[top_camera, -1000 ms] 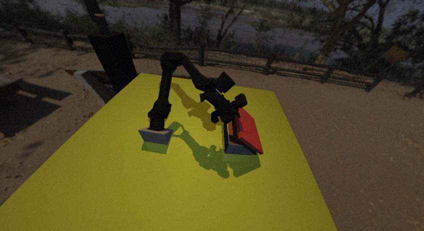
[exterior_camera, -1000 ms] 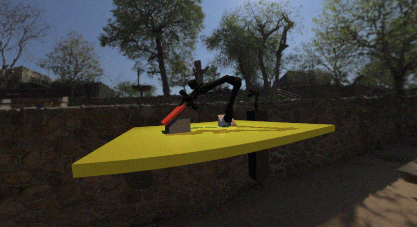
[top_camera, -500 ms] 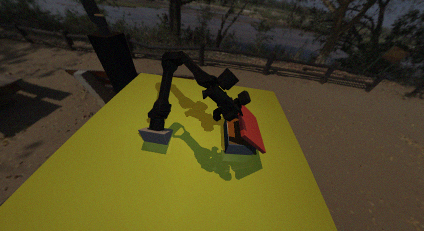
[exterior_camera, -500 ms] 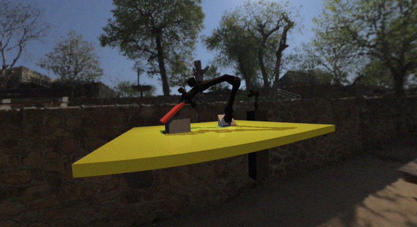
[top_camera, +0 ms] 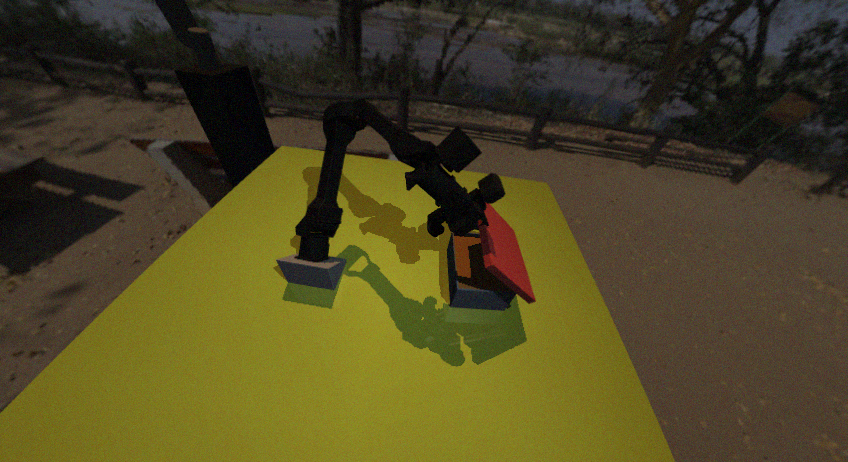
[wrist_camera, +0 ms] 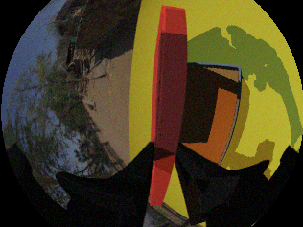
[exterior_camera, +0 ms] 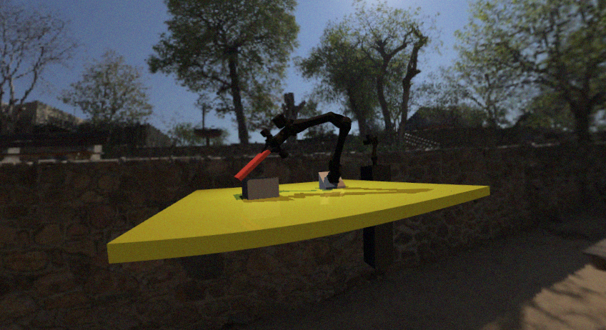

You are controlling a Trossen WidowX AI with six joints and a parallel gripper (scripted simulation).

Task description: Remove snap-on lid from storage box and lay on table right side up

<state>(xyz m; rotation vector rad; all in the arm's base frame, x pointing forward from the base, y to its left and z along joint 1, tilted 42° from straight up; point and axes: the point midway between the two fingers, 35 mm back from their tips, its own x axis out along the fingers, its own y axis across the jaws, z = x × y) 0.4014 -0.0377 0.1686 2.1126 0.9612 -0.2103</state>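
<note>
Now: the red lid 70 mm ahead of my gripper tip, 50 mm below it and 10 mm to the left of it. Round my gripper tip: storage box 170 mm below, 30 mm ahead.
</note>
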